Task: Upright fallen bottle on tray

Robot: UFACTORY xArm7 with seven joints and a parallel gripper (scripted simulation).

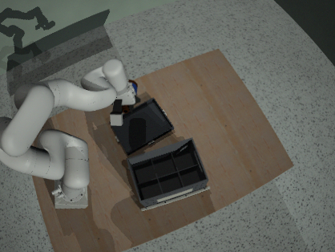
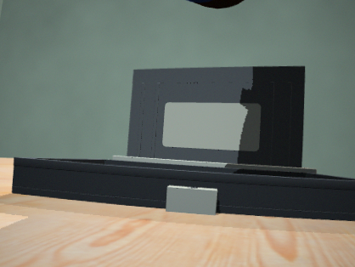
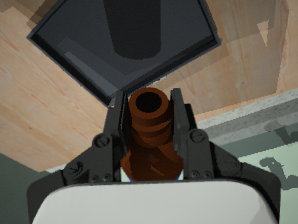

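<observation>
The bottle lies 30 mm ahead of my hand, 40 mm to the left of it and 10 mm below it. Also, from my hand: dark crate: 30 mm behind, 300 mm to the right, 120 mm below; then tray: 30 mm ahead, 20 mm to the right, 190 mm below.
</observation>
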